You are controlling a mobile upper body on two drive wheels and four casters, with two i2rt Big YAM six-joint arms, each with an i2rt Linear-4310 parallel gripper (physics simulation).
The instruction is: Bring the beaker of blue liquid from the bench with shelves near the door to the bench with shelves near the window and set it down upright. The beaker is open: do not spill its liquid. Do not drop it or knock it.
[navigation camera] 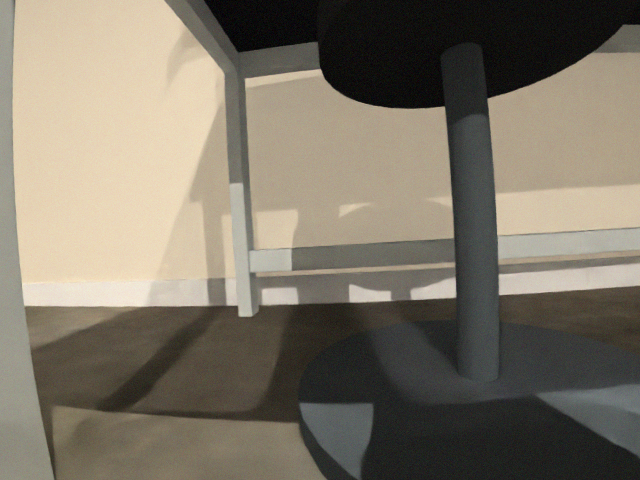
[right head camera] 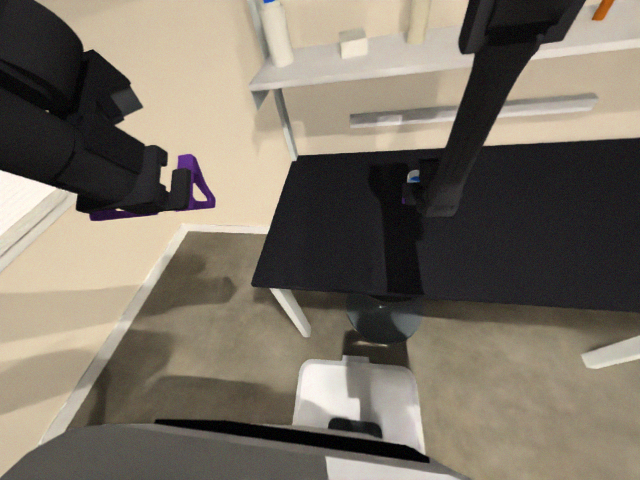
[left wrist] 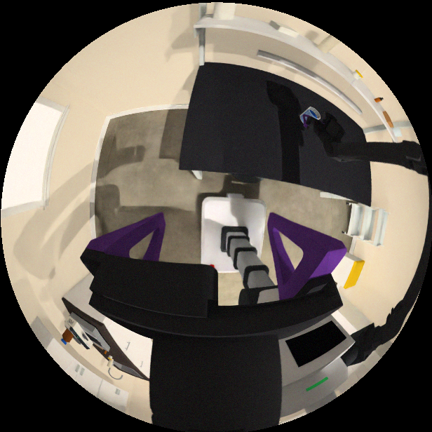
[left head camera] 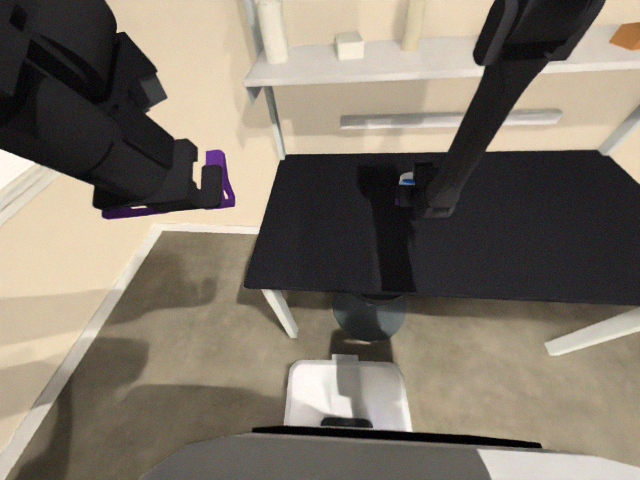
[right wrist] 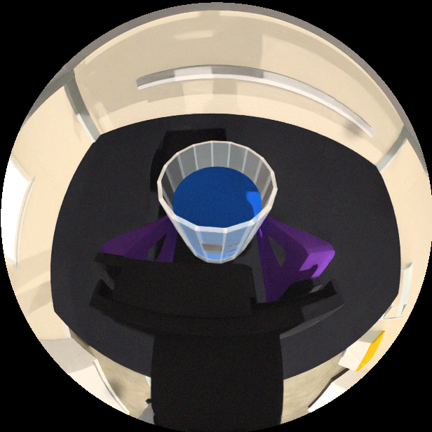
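The beaker of blue liquid (left head camera: 407, 178) (right head camera: 413, 176) (left wrist: 311, 114) (right wrist: 217, 200) is upright between the purple fingers of my right gripper (right wrist: 216, 217), which is shut on it. The liquid lies inside, below the open rim. The beaker is over the black top of a bench with shelves (left head camera: 320, 222) (right head camera: 330, 222) (left wrist: 225, 115) (right wrist: 350, 215). The arm's shadow falls on the bench top to the left of the beaker, apart from it; the height of the beaker's base is hard to tell. My left gripper (left wrist: 215, 218) is open and empty, left of the bench in the head views.
A shelf (left head camera: 320, 67) (right head camera: 320, 68) with a white bottle (left head camera: 272, 33) and a white box (left head camera: 349, 46) runs above the bench's back. A stool's post (navigation camera: 473, 206) stands beneath the bench, beside a bench leg (navigation camera: 240, 206). The white robot base (left head camera: 310, 392) is before the bench.
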